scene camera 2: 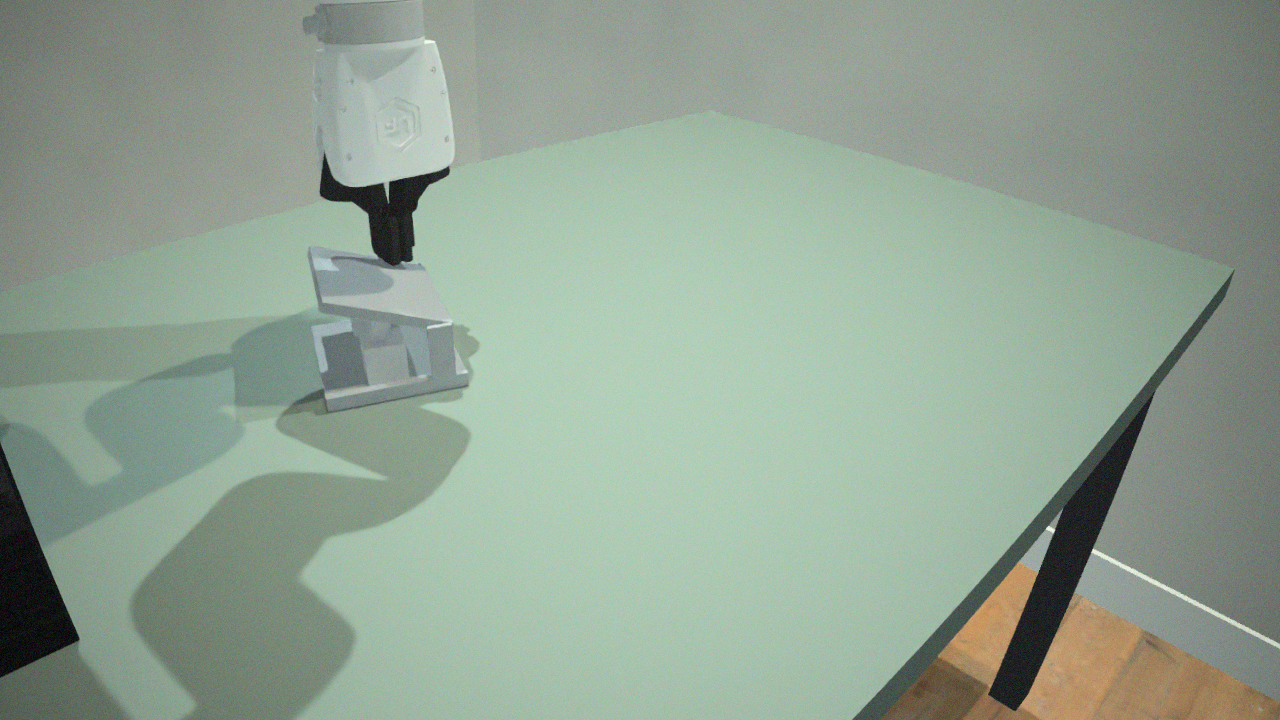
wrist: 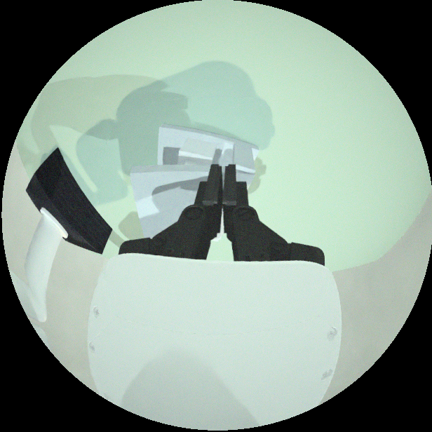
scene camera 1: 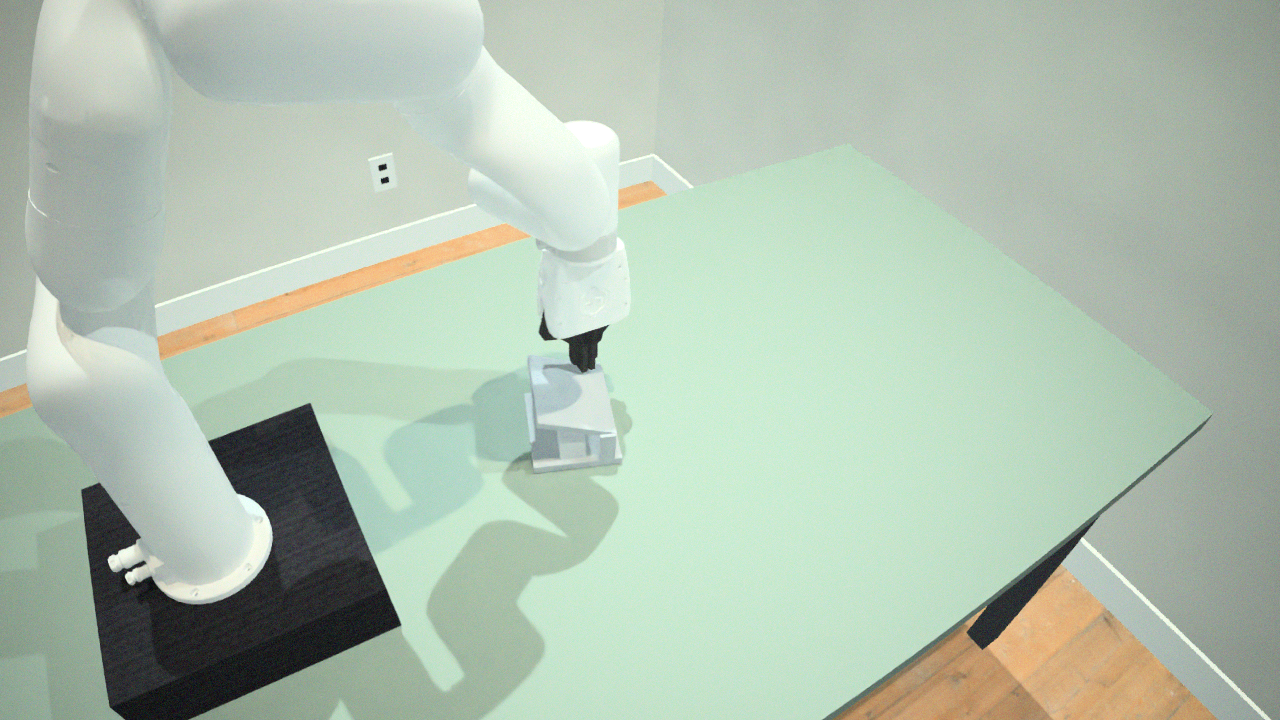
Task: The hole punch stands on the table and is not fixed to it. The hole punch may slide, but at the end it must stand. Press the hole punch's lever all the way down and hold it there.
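Places are measured from the arm's base along level axes (x left, y back, z up), in centimetres.
Pixels of known places: gripper, fingertip midpoint: (scene camera 2: 395,259) (scene camera 1: 583,364); arm's base, link origin: (scene camera 1: 212,548).
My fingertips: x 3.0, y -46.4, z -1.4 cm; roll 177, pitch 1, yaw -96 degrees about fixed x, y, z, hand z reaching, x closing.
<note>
Ahead of a thing's pixels: the offset from my fingertips to its top centre. Level surfaces: height alone.
The pale grey hole punch @[dz +2.1, dx -3.6, dy +4.1 cm] (scene camera 1: 574,454) (scene camera 2: 384,394) (wrist: 200,150) stands upright on the green table. Its lever @[dz +2.1, dx -3.6, dy +4.1 cm] (scene camera 1: 572,407) (scene camera 2: 384,291) (wrist: 160,195) is a flat plate that slopes, higher at the far end, with a gap between it and the base. My gripper (scene camera 1: 585,367) (scene camera 2: 393,260) (wrist: 224,180) is shut and empty and points down. Its fingertips are at the raised far end of the lever and appear to touch the top face there; the exact contact is too small to tell.
The green table @[dz -6.4 cm] (scene camera 1: 850,358) (scene camera 2: 716,402) (wrist: 325,125) carries the hole punch and the arm's black base block (scene camera 1: 295,519) (scene camera 2: 26,573) (wrist: 70,205), which is left of the punch in the first scene view. Grey walls stand behind the table.
</note>
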